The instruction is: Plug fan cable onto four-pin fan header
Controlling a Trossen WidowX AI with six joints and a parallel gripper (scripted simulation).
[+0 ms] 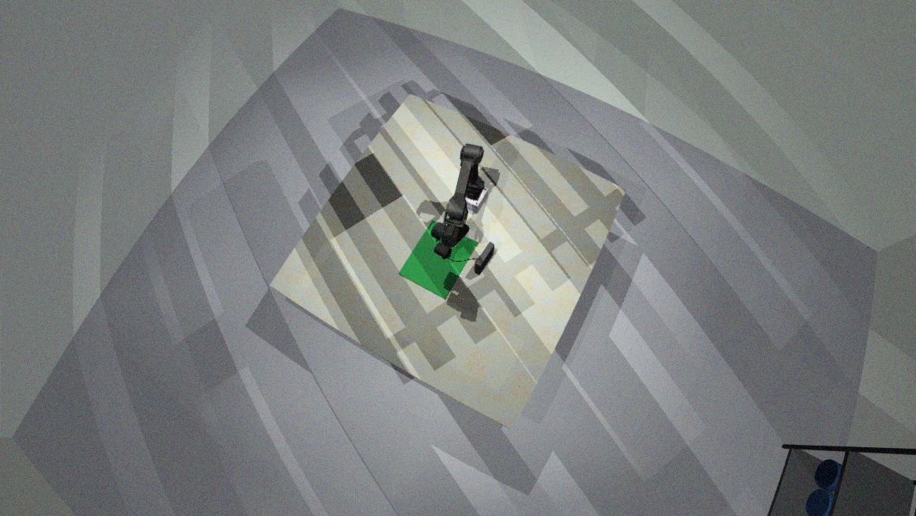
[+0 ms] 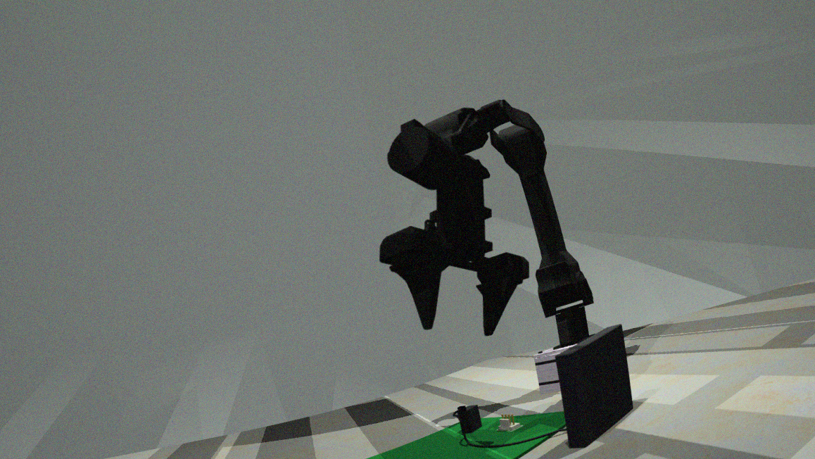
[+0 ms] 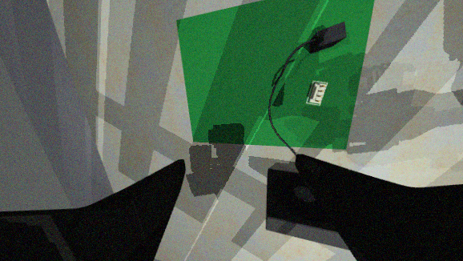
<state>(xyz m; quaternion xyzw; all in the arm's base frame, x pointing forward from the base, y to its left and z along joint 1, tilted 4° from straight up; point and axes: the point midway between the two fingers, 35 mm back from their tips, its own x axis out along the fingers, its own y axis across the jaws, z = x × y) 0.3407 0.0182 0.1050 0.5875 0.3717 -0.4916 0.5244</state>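
Now: gripper tip 150 mm above the black fan plug, 110 mm past it and 100 mm to the left of it. Also, from my gripper tip: green board: 180 mm below, 70 mm to the right, 10 mm behind; black fan: 130 mm to the left, 110 mm below, 60 mm behind; white four-pin header: 170 mm below, 100 mm behind, 30 mm to the right.
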